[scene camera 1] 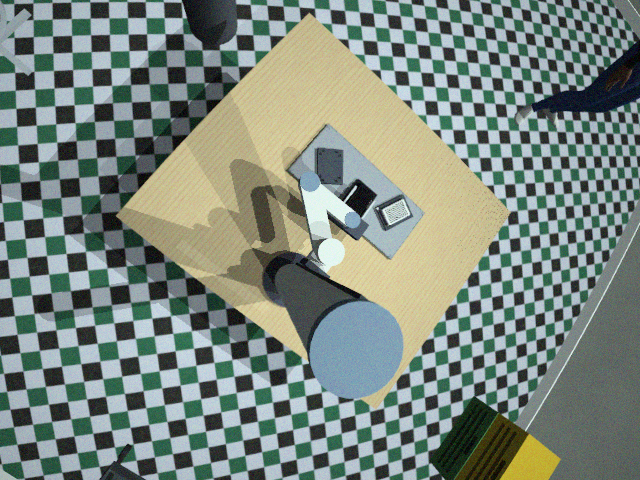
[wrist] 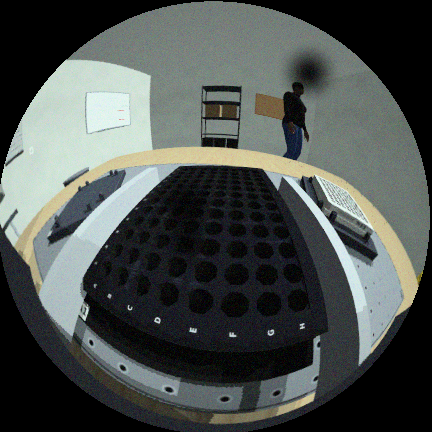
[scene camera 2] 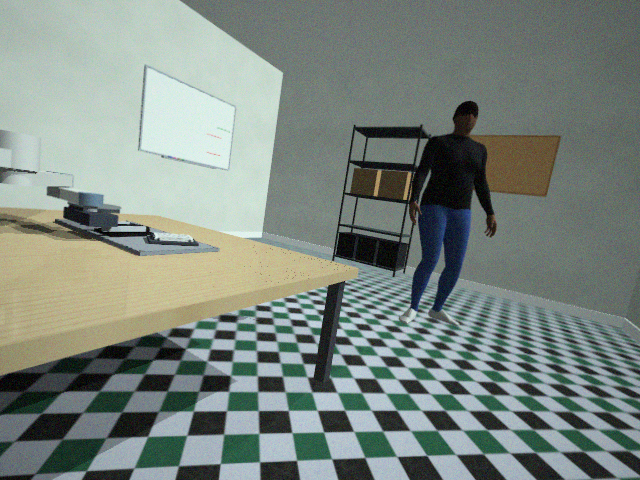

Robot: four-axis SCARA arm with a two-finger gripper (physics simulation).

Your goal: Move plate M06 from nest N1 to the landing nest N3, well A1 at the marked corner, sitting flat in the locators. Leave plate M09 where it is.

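Note:
I can see a dark nest, a black well plate and a white plate in the pictures. My gripper is visible there as well, and the wrist view shows it too.

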